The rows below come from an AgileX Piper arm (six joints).
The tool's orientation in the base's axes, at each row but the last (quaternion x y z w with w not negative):
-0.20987 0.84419 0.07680 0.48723
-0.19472 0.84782 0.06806 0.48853
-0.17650 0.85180 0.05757 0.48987
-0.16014 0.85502 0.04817 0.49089
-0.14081 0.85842 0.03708 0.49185
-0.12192 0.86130 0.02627 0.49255
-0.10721 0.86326 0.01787 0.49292
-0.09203 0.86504 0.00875 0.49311
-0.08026 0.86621 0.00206 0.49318
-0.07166 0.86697 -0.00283 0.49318
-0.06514 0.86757 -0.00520 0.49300
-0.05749 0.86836 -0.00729 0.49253
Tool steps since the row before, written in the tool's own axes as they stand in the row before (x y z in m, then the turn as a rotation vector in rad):
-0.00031 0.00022 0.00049 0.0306 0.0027 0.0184
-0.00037 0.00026 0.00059 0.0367 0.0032 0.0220
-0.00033 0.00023 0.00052 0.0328 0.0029 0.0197
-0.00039 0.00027 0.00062 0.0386 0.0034 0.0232
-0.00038 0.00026 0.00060 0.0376 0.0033 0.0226
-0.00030 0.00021 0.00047 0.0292 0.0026 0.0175
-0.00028 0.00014 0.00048 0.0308 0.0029 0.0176
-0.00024 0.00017 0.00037 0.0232 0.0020 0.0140
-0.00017 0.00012 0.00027 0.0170 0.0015 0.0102
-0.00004 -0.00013 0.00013 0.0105 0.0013 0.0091
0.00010 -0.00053 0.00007 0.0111 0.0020 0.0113
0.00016 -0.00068 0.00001 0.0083 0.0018 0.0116
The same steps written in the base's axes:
0.00043 0.00045 0.00000 0.0000 0.0000 -0.0358
0.00054 0.00052 -0.00001 0.0000 0.0000 -0.0429
0.00049 0.00044 0.00000 0.0000 0.0000 -0.0384
0.00061 0.00049 -0.00001 0.0000 0.0000 -0.0452
0.00061 0.00045 0.00000 0.0000 0.0000 -0.0440
0.00049 0.00034 0.00000 0.0000 0.0000 -0.0341
0.00052 0.00025 -0.00002 -0.0008 0.0001 -0.0356
0.00041 0.00024 0.00000 0.0001 0.0000 -0.0272
0.00030 0.00016 0.00000 0.0000 0.0000 -0.0199
0.00015 -0.00012 -0.00002 0.0023 0.0006 -0.0137
0.00007 -0.00053 -0.00008 0.0038 0.0013 -0.0154
-0.00001 -0.00069 -0.00009 0.0055 0.0014 -0.0132

